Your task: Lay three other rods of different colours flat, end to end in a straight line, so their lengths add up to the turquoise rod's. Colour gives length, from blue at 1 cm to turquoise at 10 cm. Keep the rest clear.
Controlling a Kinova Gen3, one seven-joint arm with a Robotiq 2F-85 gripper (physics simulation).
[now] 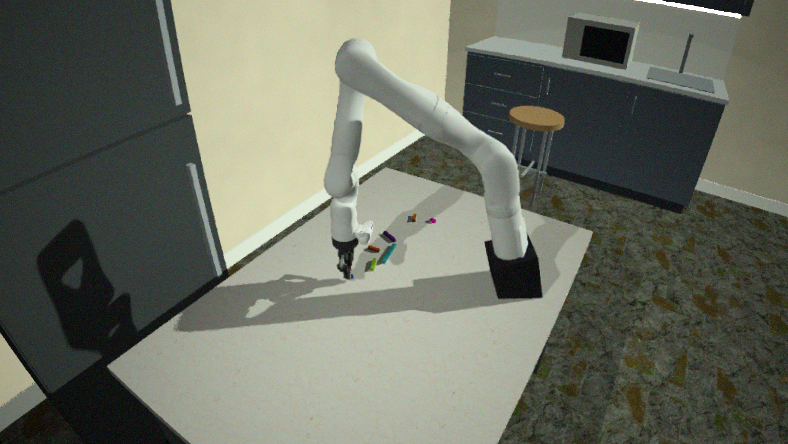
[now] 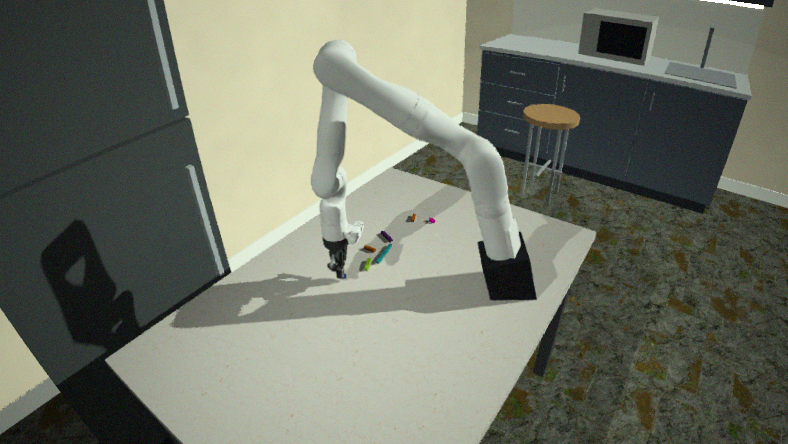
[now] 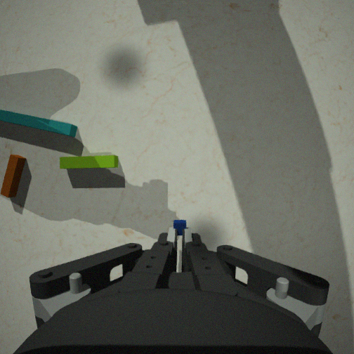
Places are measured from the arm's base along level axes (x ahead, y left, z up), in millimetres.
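Pixels of known places: gripper, fingertip midpoint: (image 1: 347, 277) (image 2: 340, 276); arm's base, origin of the base link: (image 1: 510, 249) (image 2: 502, 249).
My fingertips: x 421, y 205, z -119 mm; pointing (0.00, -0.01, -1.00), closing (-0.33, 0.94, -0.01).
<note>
Ahead of a thing's pixels: the offset from my fingertips to its middle. Level surfaces: height alone.
My gripper (image 1: 347, 274) (image 2: 340, 274) (image 3: 179, 238) is shut on a small blue rod {10 mm back, 4 mm right, 4 mm up} (image 1: 351, 276) (image 2: 344, 275) (image 3: 180, 226), whose end shows past the fingertips. How high it is above the table is hard to tell. The lime rod {32 mm back, 97 mm right, 7 mm down} (image 1: 373, 264) (image 2: 367, 264) (image 3: 89, 161) lies flat near the gripper, apart from it. The long turquoise rod {48 mm back, 170 mm right, 7 mm down} (image 1: 388, 253) (image 2: 383, 253) (image 3: 40, 124) lies beyond the lime one, not touching it. A dark orange rod {7 mm ahead, 168 mm right, 7 mm down} (image 1: 373, 248) (image 2: 369, 248) (image 3: 13, 176) and a purple rod {5 mm back, 255 mm right, 7 mm down} (image 1: 389, 236) (image 2: 386, 236) lie separately nearby.
Farther back on the pale table {12 mm down} (image 1: 352, 375) (image 2: 341, 375) lie an orange rod {29 mm back, 401 mm right, 7 mm down} (image 1: 414, 217) (image 2: 413, 217) and a small magenta rod {95 mm back, 416 mm right, 7 mm down} (image 1: 432, 220) (image 2: 431, 220). The arm's black base block (image 1: 515, 278) (image 2: 510, 280) stands at the right. A wall and a dark fridge stand at the left.
</note>
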